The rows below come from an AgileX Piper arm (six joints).
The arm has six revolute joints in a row. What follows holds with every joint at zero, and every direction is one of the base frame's. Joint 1 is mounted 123.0 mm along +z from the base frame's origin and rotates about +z. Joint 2 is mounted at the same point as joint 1 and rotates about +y. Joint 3 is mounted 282.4 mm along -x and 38.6 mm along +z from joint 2 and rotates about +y. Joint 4 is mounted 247.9 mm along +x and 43.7 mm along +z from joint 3 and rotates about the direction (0.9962, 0, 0.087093). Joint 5 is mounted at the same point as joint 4 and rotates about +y. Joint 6 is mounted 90.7 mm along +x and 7.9 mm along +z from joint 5 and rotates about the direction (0.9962, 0, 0.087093). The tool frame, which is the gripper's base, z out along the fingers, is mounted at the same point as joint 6; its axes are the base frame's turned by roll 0.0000, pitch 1.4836 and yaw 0.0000 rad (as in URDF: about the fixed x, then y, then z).
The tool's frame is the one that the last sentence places.
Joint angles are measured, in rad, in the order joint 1, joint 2, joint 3, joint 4, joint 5, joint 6. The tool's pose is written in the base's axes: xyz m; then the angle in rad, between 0 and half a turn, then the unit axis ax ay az. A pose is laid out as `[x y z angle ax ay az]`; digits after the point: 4 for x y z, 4 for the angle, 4 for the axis.
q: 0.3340 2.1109 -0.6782 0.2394 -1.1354 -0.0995
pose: [0.3300 0.0938 0.0863 1.7877 -0.0785 0.9965 0.0269]
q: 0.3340 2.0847 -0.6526 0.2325 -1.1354 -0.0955
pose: [0.3245 0.0925 0.0910 1.7870 -0.0804 0.9963 0.0305]
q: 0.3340 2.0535 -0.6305 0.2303 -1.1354 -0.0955
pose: [0.3199 0.0911 0.0978 1.7782 -0.0809 0.9962 0.0324]
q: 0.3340 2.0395 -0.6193 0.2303 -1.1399 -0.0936
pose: [0.3176 0.0902 0.1010 1.7710 -0.0796 0.9963 0.0336]
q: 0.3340 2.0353 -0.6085 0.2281 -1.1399 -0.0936
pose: [0.3150 0.0895 0.1005 1.7774 -0.0815 0.9961 0.0333]
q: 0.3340 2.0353 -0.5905 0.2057 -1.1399 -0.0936
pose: [0.3104 0.0898 0.0977 1.7944 -0.0957 0.9947 0.0373]
